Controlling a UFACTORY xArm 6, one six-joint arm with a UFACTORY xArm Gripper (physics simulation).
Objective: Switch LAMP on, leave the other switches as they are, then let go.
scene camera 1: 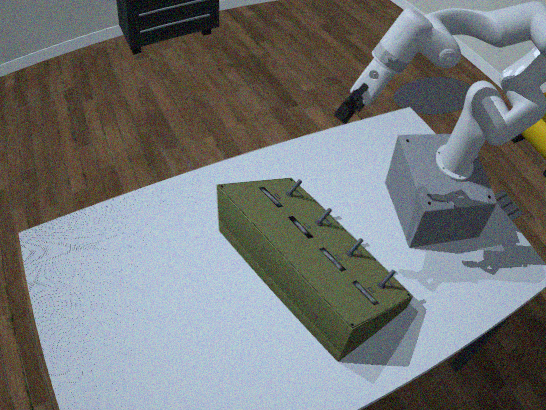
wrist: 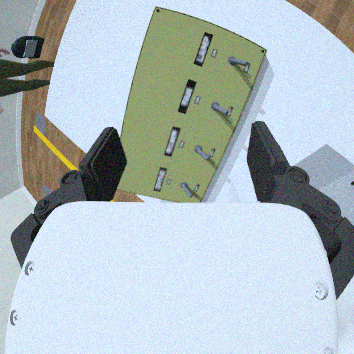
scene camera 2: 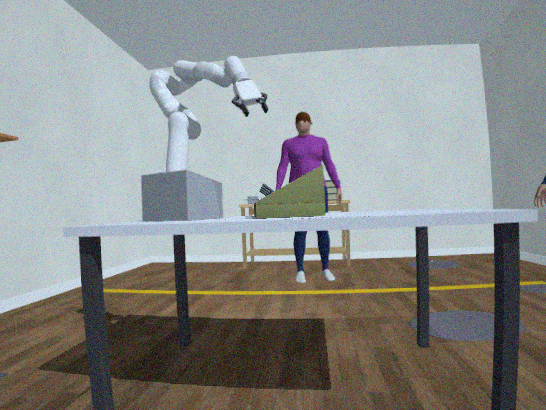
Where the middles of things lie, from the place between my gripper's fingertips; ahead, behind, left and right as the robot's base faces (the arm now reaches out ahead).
The sloped switch box (scene camera 1: 337, 295) lies 110 mm ahead of my hand, 80 mm to the left of it and 350 mm below it.
